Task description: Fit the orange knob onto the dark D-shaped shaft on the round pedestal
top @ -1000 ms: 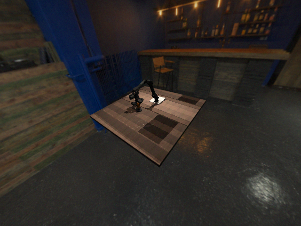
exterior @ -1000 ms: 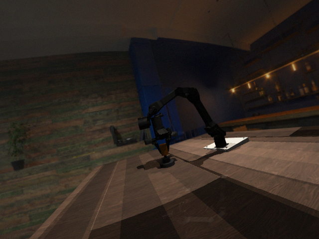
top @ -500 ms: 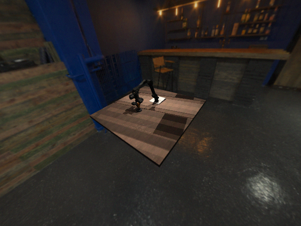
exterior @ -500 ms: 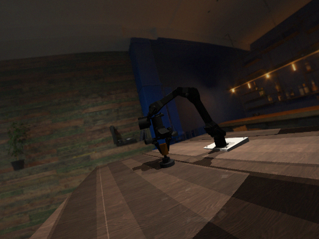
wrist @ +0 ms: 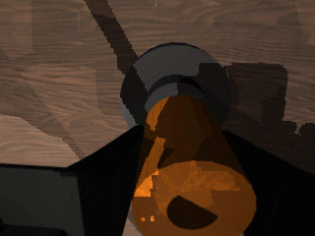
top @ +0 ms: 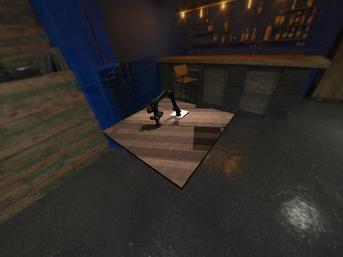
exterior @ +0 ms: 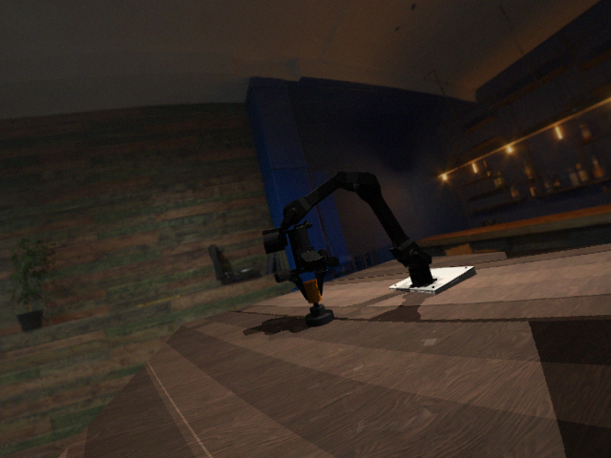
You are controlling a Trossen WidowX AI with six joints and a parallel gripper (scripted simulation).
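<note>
Right now my gripper tip is 2 cm below the orange knob. The rest, counted from my gripper tip: dark round pedestal (4 cm below).
</note>
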